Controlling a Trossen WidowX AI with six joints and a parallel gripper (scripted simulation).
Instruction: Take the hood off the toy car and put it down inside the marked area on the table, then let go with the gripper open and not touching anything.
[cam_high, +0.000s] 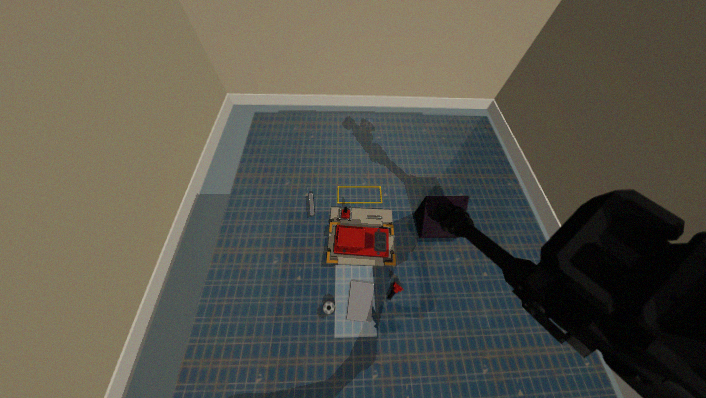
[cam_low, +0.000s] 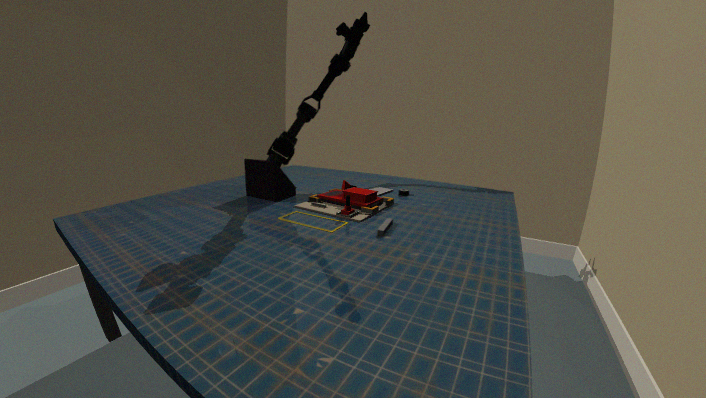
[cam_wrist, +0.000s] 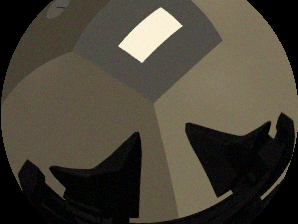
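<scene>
Right now the hood is 710 mm below my gripper tip, 270 mm to the right of it and 190 mm ahead of it. The rest, counted from my gripper tip: grey bar: 750 mm below, 400 mm to the right, 370 mm ahead.
</scene>
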